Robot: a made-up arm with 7 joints. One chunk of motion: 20 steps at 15 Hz.
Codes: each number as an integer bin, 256 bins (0 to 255) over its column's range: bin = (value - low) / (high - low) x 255, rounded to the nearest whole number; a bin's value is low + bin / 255 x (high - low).
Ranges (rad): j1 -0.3..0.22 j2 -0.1..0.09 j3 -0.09..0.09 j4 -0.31..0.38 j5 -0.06..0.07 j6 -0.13..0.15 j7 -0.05..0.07
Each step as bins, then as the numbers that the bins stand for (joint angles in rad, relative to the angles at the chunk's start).
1 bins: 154 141 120 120 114 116 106
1 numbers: 0.0140 0.0051 -0.0053 0.0147 -0.0019 -0.0026 -0.0001
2 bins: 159 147 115 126 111 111 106
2 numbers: 0.0242 0.0095 -0.0088 0.0309 -0.0034 -0.0081 -0.0001
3 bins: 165 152 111 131 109 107 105
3 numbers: 0.0365 0.0133 -0.0116 0.0445 -0.0044 -0.0125 -0.0006
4 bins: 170 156 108 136 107 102 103
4 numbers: 0.0467 0.0162 -0.0138 0.0580 -0.0055 -0.0180 -0.0015
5 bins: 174 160 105 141 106 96 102
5 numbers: 0.0548 0.0192 -0.0159 0.0715 -0.0060 -0.0246 -0.0020
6 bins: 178 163 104 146 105 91 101
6 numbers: 0.0630 0.0215 -0.0166 0.0851 -0.0065 -0.0301 -0.0025
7 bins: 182 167 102 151 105 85 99
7 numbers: 0.0711 0.0244 -0.0180 0.0986 -0.0065 -0.0367 -0.0034
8 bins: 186 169 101 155 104 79 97
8 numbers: 0.0793 0.0259 -0.0187 0.1094 -0.0070 -0.0433 -0.0044
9 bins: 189 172 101 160 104 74 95
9 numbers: 0.0854 0.0282 -0.0187 0.1229 -0.0070 -0.0487 -0.0053
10 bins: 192 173 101 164 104 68 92
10 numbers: 0.0915 0.0289 -0.0187 0.1338 -0.0070 -0.0553 -0.0067
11 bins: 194 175 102 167 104 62 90
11 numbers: 0.0956 0.0304 -0.0180 0.1419 -0.0070 -0.0619 -0.0076
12 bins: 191 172 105 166 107 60 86
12 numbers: 0.0895 0.0282 -0.0159 0.1392 -0.0055 -0.0641 -0.0095
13 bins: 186 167 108 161 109 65 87
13 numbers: 0.0793 0.0244 -0.0138 0.1256 -0.0044 -0.0586 -0.0091
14 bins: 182 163 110 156 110 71 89
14 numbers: 0.0711 0.0215 -0.0124 0.1121 -0.0039 -0.0520 -0.0081
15 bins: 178 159 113 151 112 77 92
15 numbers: 0.0630 0.0185 -0.0102 0.0986 -0.0029 -0.0455 -0.0067
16 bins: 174 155 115 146 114 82 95
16 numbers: 0.0548 0.0155 -0.0088 0.0851 -0.0019 -0.0400 -0.0053
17 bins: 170 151 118 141 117 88 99
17 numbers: 0.0467 0.0125 -0.0067 0.0715 -0.0004 -0.0334 -0.0034
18 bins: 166 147 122 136 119 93 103
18 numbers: 0.0385 0.0095 -0.0039 0.0580 0.0007 -0.0279 -0.0015
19 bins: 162 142 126 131 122 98 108
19 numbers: 0.0304 0.0058 -0.0011 0.0445 0.0022 -0.0224 0.0008
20 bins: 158 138 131 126 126 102 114
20 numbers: 0.0222 0.0028 0.0025 0.0309 0.0042 -0.0180 0.0036
